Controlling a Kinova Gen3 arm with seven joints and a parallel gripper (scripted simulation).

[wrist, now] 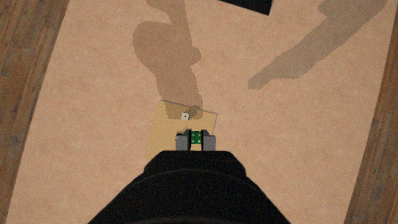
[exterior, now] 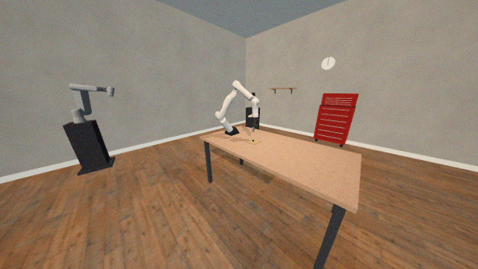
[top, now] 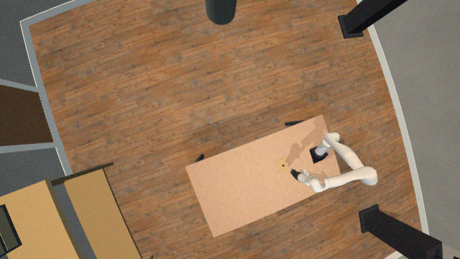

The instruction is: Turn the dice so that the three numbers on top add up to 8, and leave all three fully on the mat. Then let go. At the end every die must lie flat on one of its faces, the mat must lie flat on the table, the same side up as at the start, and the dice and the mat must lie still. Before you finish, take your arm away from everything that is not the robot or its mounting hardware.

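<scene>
The black die is 12 cm below my hand, 3 cm to the right of it and 3 cm ahead of it. Round my hand: green die (1 cm below); then tan mat (13 cm below, 3 cm to the right, 3 cm ahead); then white die (12 cm below, 3 cm to the right, 2 cm behind).
</scene>
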